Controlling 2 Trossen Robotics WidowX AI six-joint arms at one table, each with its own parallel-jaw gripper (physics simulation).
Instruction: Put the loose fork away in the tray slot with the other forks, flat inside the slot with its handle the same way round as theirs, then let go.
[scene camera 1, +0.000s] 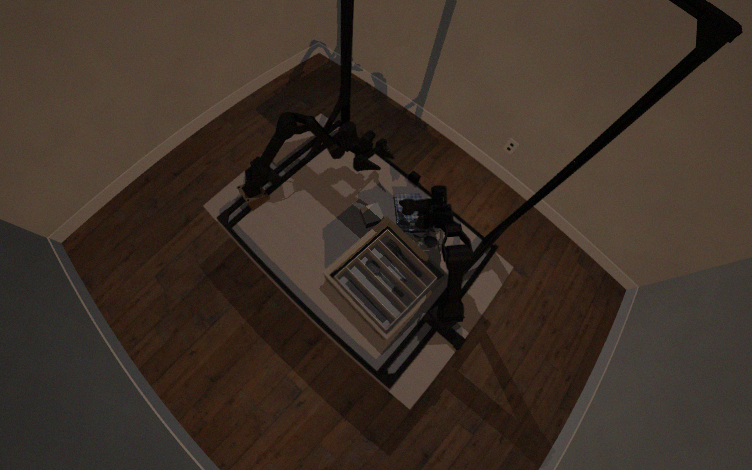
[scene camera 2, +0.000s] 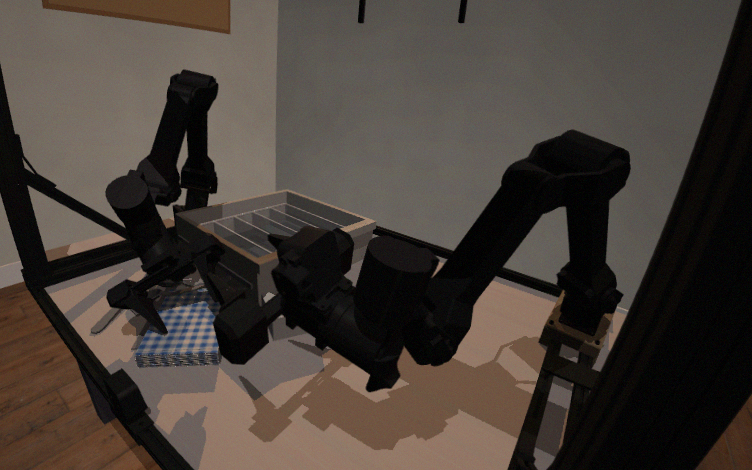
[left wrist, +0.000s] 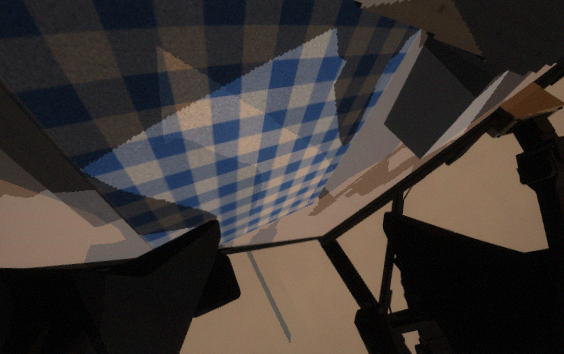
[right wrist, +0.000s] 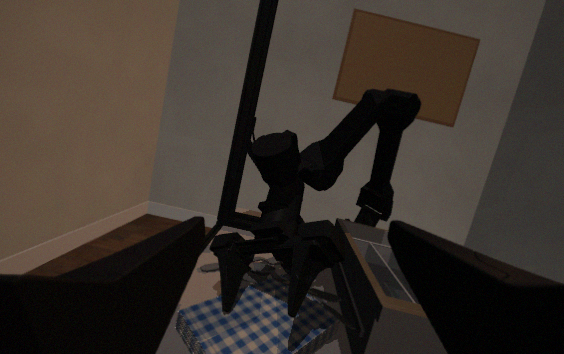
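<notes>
The loose fork (scene camera 2: 108, 320) (right wrist: 209, 268) lies on the table behind the checked napkin stack, handle end showing, its head hidden behind my left gripper. A spoon or spoons lie beside it, too dark to separate. My left gripper (scene camera 1: 407, 215) (scene camera 2: 194, 317) (left wrist: 301, 224) (right wrist: 255, 313) is open and empty, fingers pointing down over the napkins (scene camera 2: 183, 338) (left wrist: 260, 125) (right wrist: 240, 327). My right gripper (scene camera 1: 385, 160) is open and empty, raised off the table. The cutlery tray (scene camera 1: 386, 334) (scene camera 2: 360, 224) (right wrist: 400, 306) has long slots; cutlery lies in several, but which hold forks is unclear.
A dark block (scene camera 1: 369, 216) (left wrist: 430, 95) with a pale face stands between the tray and napkins in scene camera 1. The tray's raised wooden walls stand close beside the napkins. Black frame rails (scene camera 1: 310, 321) run along the table edges.
</notes>
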